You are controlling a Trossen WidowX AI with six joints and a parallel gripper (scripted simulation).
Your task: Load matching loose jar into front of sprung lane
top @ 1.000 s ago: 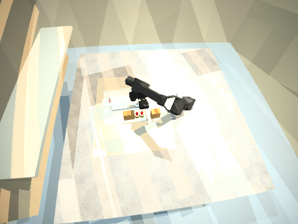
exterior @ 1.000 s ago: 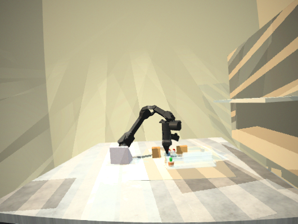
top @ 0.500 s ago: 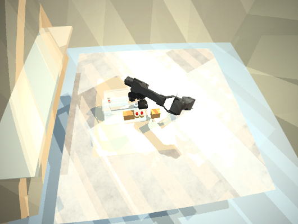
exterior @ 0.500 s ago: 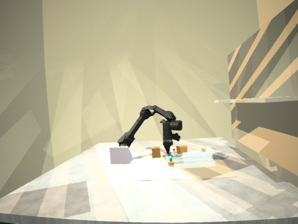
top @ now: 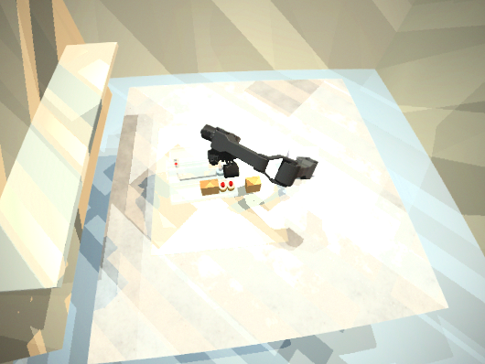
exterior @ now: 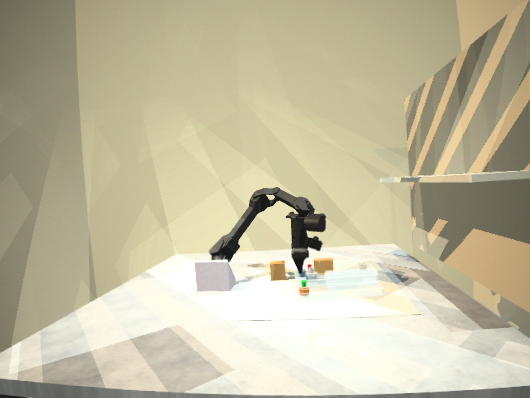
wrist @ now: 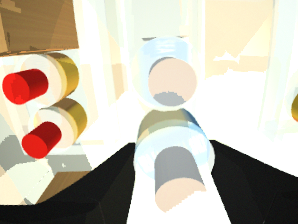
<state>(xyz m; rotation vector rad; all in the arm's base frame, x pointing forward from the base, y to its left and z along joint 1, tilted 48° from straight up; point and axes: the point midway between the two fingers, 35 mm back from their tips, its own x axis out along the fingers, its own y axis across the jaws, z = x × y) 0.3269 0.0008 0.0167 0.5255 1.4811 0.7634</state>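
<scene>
The clear sprung lane lies 160 mm ahead of my gripper tip and 30 mm below it. From my gripper tip the other things lie so: shelf: 510 mm ahead, 320 mm above, 60 mm to the left.
</scene>
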